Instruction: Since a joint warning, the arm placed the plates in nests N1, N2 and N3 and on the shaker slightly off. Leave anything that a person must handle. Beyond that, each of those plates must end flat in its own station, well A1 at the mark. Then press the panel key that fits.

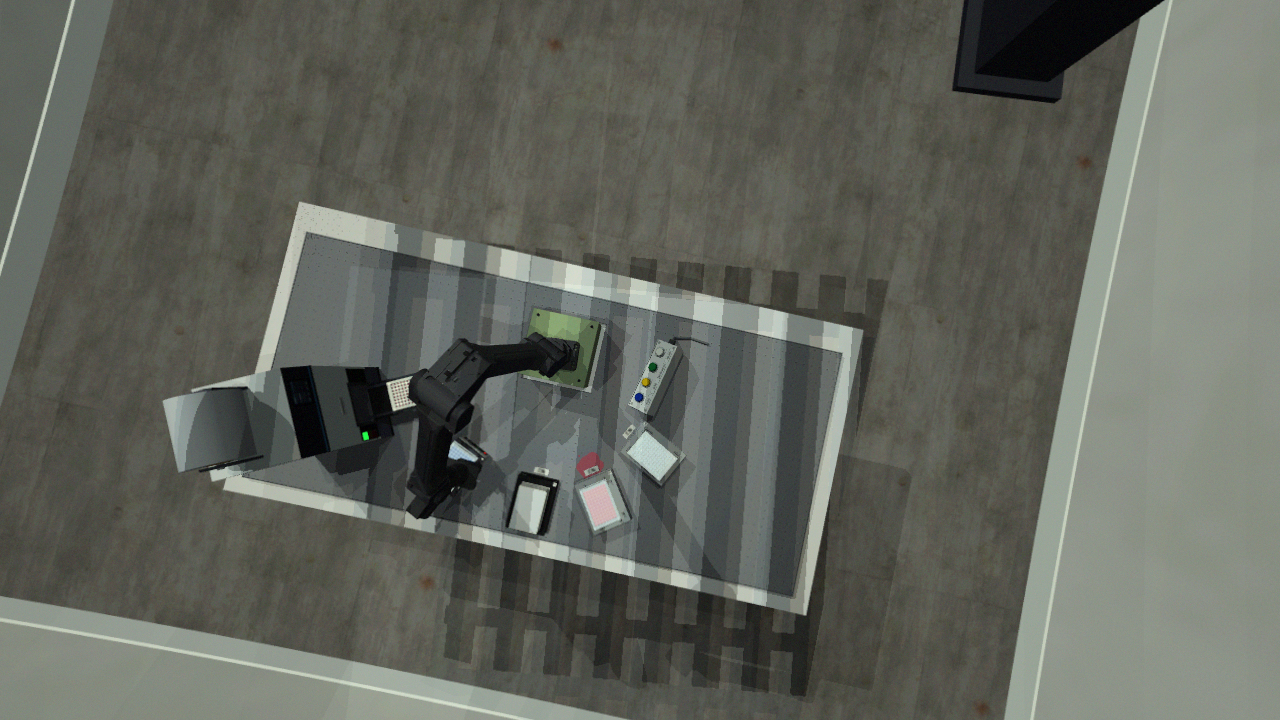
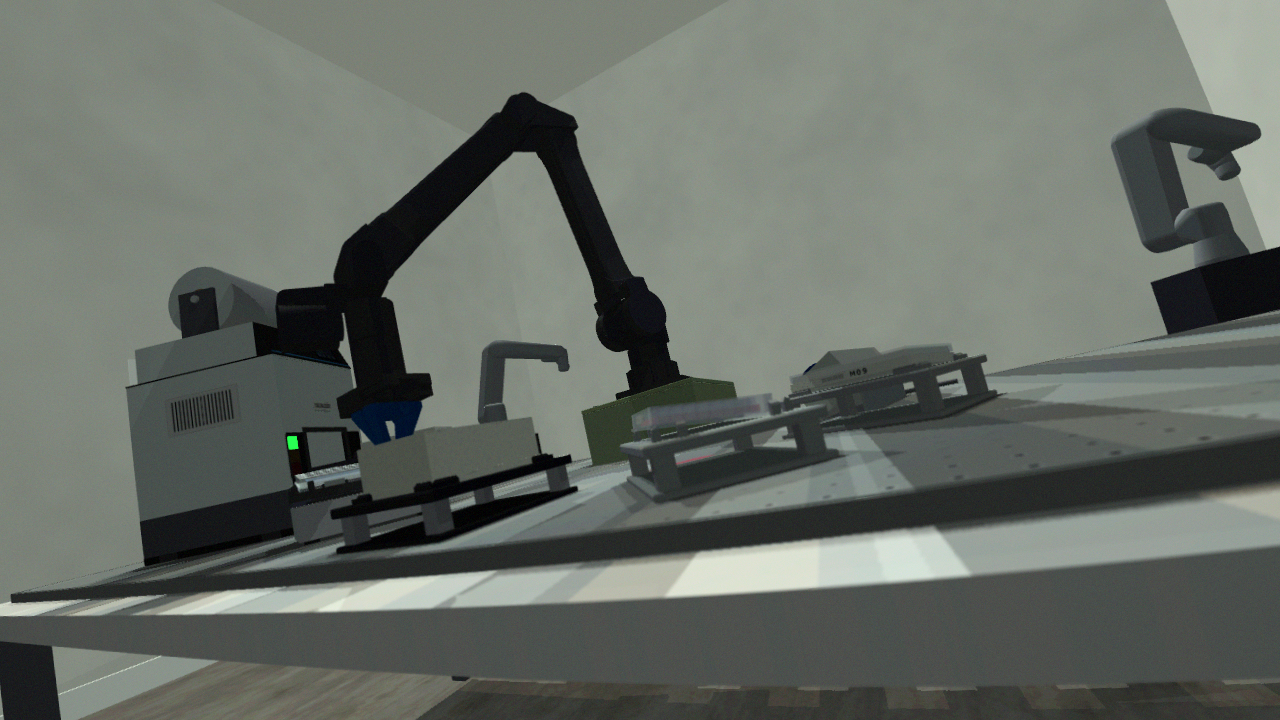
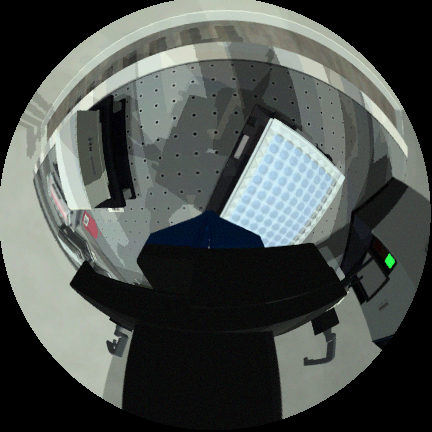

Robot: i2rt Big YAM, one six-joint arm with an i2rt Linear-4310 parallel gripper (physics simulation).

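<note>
My gripper (image 2: 386, 420) (image 3: 209, 216) is shut and empty. It hangs low over the table beside the near left corner of a white well plate with blue wells (image 3: 282, 187) (image 1: 466, 450). That plate lies turned askew on its black nest (image 3: 235, 160). A tall cream deep-well plate (image 1: 530, 506) (image 2: 447, 452) (image 3: 92, 160) sits in a black nest (image 2: 452, 487). A pink plate (image 1: 599, 503) lies in a grey nest with a red tag (image 1: 589, 463) (image 3: 89, 224) beside it. A white plate (image 1: 653, 453) lies in another nest. The key panel (image 1: 655, 376) has coloured keys.
A grey machine (image 1: 305, 413) (image 2: 215, 429) (image 3: 397, 257) with a green light stands at the table's left end, close to my arm. The arm's base stands on a green block (image 1: 582, 345) (image 2: 657, 416). The table's front edge (image 1: 555, 547) is near the nests.
</note>
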